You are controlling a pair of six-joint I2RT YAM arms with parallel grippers.
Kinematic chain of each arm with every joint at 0, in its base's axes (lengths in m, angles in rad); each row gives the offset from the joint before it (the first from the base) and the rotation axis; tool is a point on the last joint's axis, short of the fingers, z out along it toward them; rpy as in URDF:
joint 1: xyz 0 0 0.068 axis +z
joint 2: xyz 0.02 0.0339 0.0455 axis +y
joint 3: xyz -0.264 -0.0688 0 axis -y
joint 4: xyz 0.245 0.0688 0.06 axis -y
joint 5: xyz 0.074 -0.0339 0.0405 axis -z
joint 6: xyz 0.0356 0 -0.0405 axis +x
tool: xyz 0 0 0 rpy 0 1.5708 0
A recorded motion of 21 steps. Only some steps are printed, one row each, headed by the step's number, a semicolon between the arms.
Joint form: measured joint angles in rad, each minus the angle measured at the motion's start. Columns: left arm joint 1, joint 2, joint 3, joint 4, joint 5, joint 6; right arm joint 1, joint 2, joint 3, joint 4, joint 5, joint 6.
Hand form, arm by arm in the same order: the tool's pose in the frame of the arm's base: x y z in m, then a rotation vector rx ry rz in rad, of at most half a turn. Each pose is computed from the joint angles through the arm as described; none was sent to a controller.
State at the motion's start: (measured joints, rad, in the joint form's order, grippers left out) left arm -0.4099 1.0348 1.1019 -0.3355 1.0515 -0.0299; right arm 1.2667 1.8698 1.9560 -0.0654 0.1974 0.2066
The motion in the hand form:
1: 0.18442 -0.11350 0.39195 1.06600 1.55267 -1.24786; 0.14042 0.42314 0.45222 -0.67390 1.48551 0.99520
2: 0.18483 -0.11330 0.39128 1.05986 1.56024 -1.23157; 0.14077 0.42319 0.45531 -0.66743 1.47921 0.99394
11: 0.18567 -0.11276 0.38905 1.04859 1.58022 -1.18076; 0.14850 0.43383 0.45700 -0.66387 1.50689 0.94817
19: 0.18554 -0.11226 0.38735 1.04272 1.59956 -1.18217; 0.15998 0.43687 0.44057 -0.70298 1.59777 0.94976
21: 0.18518 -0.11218 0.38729 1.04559 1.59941 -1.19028; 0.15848 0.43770 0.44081 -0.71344 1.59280 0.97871
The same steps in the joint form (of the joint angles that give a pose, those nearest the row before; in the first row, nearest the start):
1: 0.0004 0.0004 0.0000 -0.0038 -0.0122 0.0046; 0.0000 0.0050 0.0168 -0.0038 0.0084 -0.0034
2: 0.0007 0.0004 0.0000 -0.0099 -0.0271 0.0122; -0.0004 0.0095 0.0324 -0.0072 0.0126 -0.0057
11: 0.0008 0.0000 0.0000 -0.0317 -0.0702 0.0420; -0.0076 0.0778 0.1476 -0.0843 0.0374 -0.0137
19: 0.0023 0.0000 -0.0004 -0.0488 -0.0740 0.0427; -0.0328 0.0980 0.1488 -0.1568 -0.0118 0.0279
21: 0.0027 -0.0004 -0.0004 -0.0511 -0.0668 0.0412; -0.0309 0.0976 0.1465 -0.1488 -0.0347 0.0366

